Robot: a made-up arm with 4 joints.
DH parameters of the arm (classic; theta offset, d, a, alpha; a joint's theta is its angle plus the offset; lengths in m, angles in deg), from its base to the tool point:
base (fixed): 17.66 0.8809 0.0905 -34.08
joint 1: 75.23 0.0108 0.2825 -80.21
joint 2: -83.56 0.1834 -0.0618 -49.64
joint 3: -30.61 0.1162 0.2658 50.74
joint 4: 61 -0.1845 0.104 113.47
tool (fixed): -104.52 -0.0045 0 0
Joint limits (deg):
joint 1: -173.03..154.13
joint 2: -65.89..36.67
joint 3: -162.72..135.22
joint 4: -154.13..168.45
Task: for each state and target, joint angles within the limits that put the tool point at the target. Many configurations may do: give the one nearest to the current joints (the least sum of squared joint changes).
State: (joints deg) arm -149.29 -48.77 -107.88 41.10
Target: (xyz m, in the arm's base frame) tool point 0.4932 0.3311 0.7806
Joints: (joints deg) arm -125.50 -37.24 -88.87 30.38
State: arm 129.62 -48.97 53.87 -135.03
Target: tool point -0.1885 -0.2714 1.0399
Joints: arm 154.13 -32.04 101.36 -137.23
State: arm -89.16 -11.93 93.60 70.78
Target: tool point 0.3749 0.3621 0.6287
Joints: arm -38.38 -14.84 90.34 77.76
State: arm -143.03 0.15 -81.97 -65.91
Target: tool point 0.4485 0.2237 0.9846
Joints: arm -161.39 -4.89 -59.30 -100.07
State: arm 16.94 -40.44 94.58 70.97
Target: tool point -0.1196 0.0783 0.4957
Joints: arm 24.13 14.70 122.59 80.68
